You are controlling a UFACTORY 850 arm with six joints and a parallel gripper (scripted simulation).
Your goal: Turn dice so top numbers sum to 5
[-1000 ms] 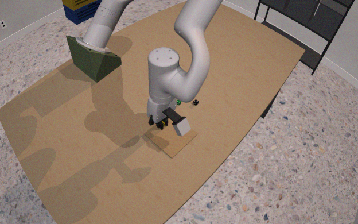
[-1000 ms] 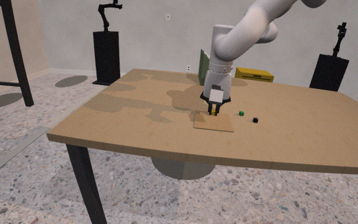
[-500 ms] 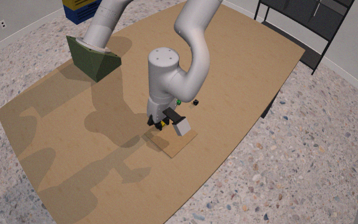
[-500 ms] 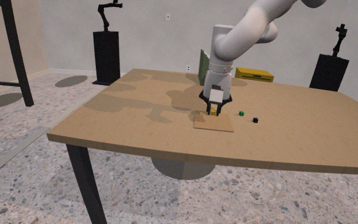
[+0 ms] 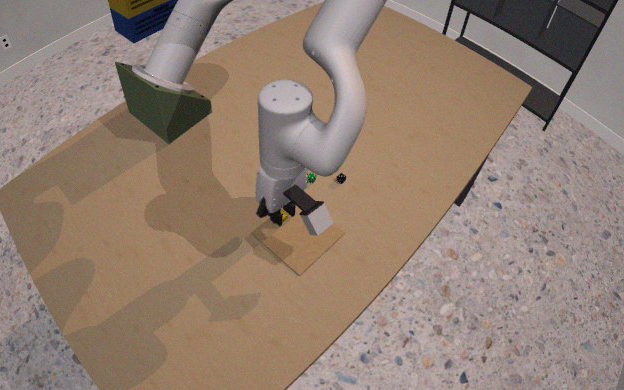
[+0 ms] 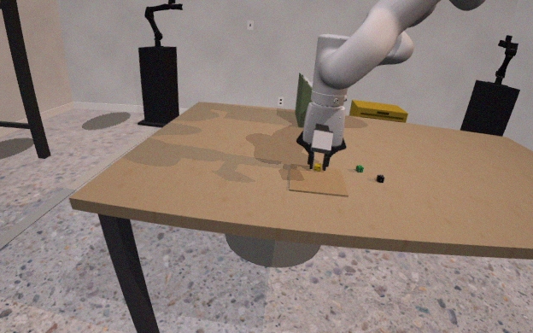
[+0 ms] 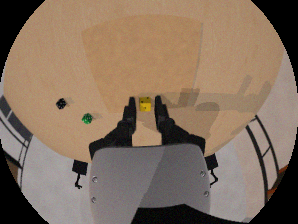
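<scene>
My hand is 2 cm above the yellow die. The rest, counted from my hand: green die (12 cm to the left, 4 cm behind, 2 cm below); tan mat (5 cm ahead, 3 cm below); black die (17 cm to the left, 2 cm below, 1 cm ahead).
</scene>
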